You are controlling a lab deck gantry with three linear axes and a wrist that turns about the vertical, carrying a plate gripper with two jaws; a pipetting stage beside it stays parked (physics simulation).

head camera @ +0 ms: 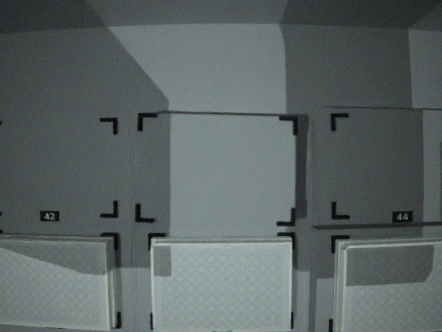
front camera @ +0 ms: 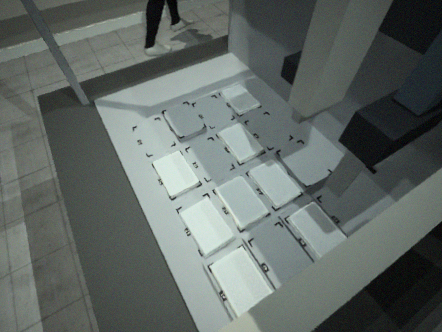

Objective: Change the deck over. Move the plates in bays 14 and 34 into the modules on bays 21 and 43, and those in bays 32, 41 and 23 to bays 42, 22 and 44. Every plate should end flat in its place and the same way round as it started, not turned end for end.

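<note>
Pale plates lie flat in bay 14, bay 34, bay 32, bay 41 and bay 23. The module on bay 21 and the module on bay 43 bear no plate. Bay 42, bay 22 and bay 44 hold no plate. The dark body of my gripper is at the right in the front view, above the deck's bay 43 and 44 side. Its jaws cannot be made out, and they do not show in the head view.
Other plates sit in bay 12, bay 13 and bay 33. A large pale column stands beyond the deck's right part. A pale beam crosses the lower right of the front view and hides some deck.
</note>
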